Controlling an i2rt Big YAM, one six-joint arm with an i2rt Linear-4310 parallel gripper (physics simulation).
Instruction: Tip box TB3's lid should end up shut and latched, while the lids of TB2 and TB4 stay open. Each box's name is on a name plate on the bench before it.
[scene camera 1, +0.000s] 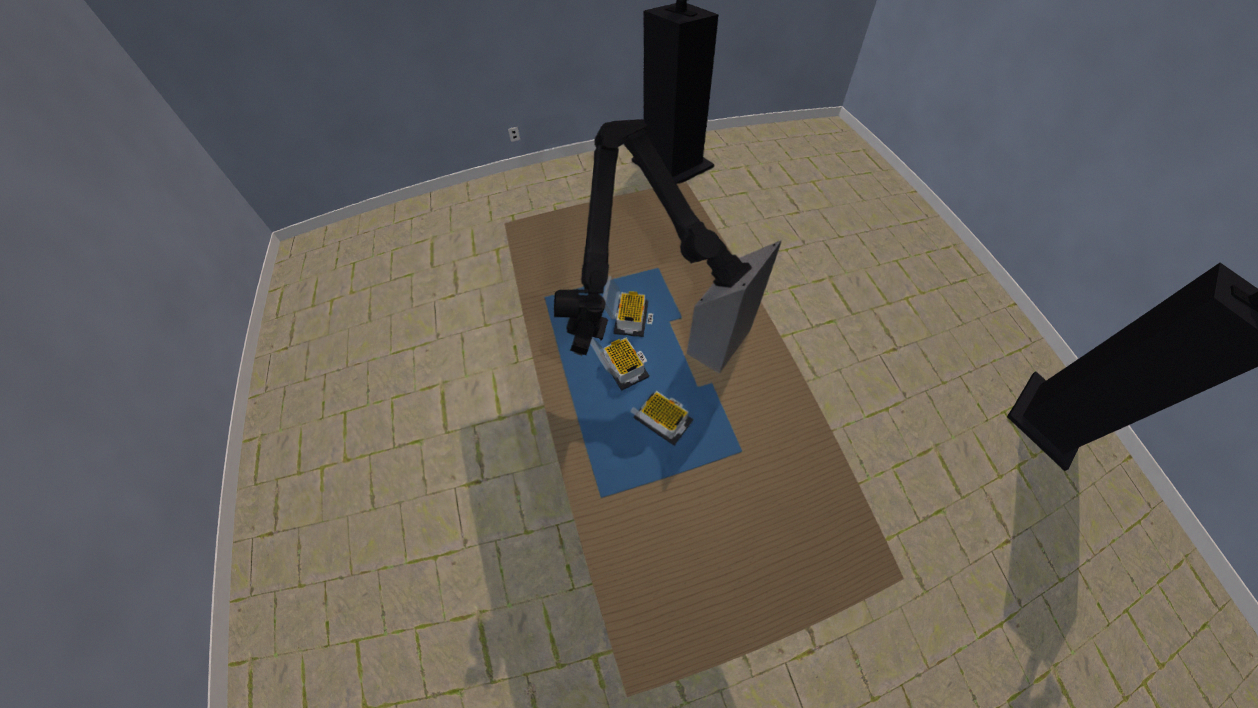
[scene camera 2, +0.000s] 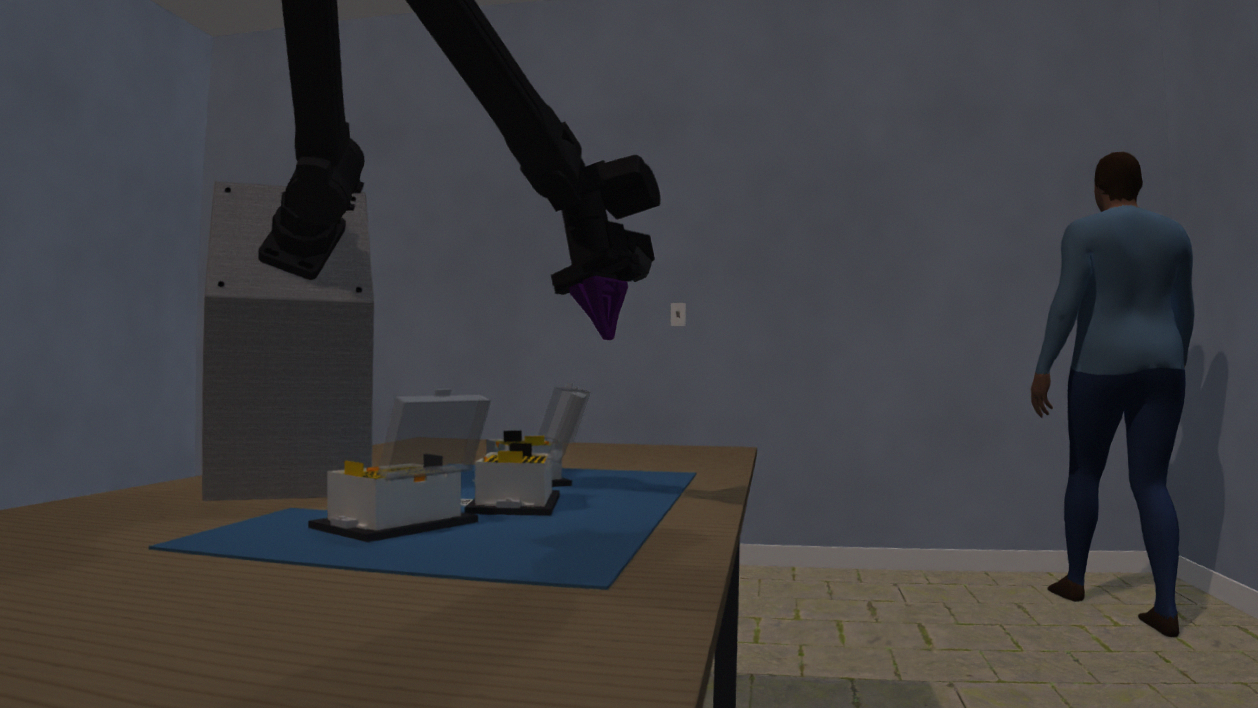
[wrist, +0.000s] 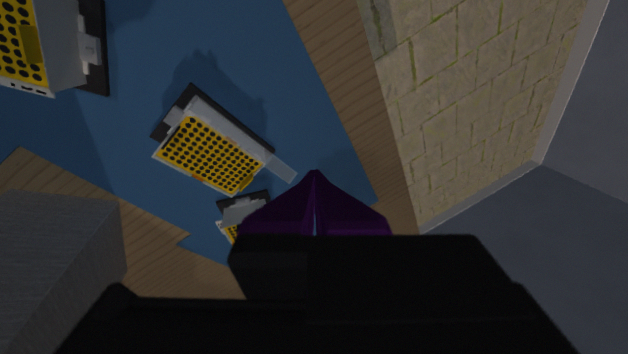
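Blue mat, in the pictures. Gripper, there too, also in the wrist view.
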